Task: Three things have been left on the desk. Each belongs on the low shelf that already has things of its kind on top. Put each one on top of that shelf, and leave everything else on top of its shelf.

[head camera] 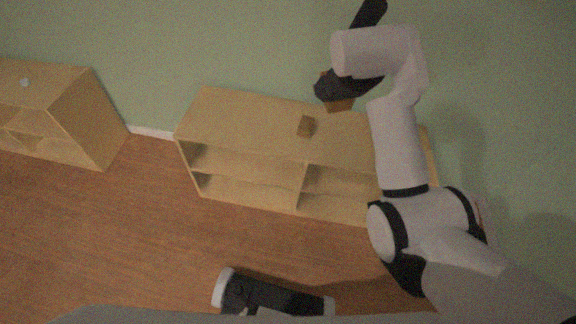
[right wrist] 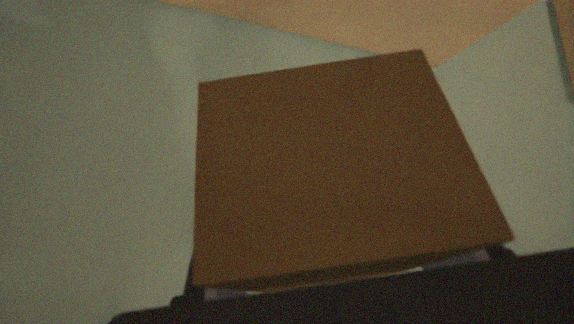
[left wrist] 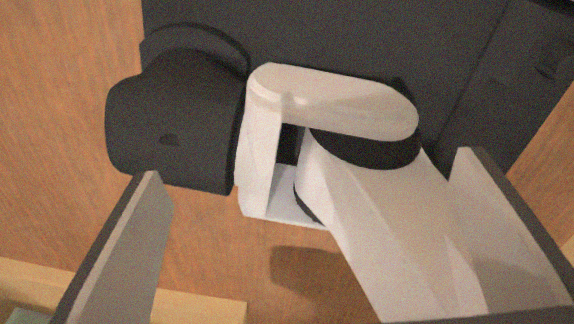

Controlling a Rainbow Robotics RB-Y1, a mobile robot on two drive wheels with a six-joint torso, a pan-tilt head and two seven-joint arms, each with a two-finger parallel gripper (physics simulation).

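Places are measured from the robot's base along level axes (x right, y ahead, z up), in centimetres.
Where they show: left gripper, fingertip midpoint: [left wrist: 305,178]; right gripper, fingertip midpoint: [right wrist: 311,161]; robot's base at its link origin: [head camera: 272,303].
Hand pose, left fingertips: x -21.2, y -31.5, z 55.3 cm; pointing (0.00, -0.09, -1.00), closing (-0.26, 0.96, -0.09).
Observation:
Each offset is from my left fingertips to the top centre of the thing. Level surfaces: height alone.
My right gripper [head camera: 331,89] [right wrist: 347,274] is shut on a brown box @(dx +20.8, dy +72.6, dz +56.7 cm) [head camera: 340,105] [right wrist: 325,165]. In the head camera it holds the box above the back edge of the middle low shelf @(dz +5.8 cm) [head camera: 235,112]; the height gap is hard to tell. A smaller brown block @(dx +13.9, dy +101.2, dz +10.8 cm) [head camera: 306,126] lies on that shelf's top, in front of the held box and a little to its left. At the left, another low shelf [head camera: 65,90] has a small whitish thing @(dx -145.8, dy +86.3, dz +8.2 cm) [head camera: 24,81] on top. My left gripper [left wrist: 305,178] is open, with no object between its fingertips. The desk does not show.
The robot's dark base [head camera: 275,295] [left wrist: 325,35] stands on the wooden floor @(dz -55.2 cm) [head camera: 125,240] [left wrist: 60,150]. A green wall [head camera: 150,40] runs behind both shelves. My right arm hides the middle shelf's right part. A pale wooden edge [left wrist: 200,307] shows low in the left wrist view.

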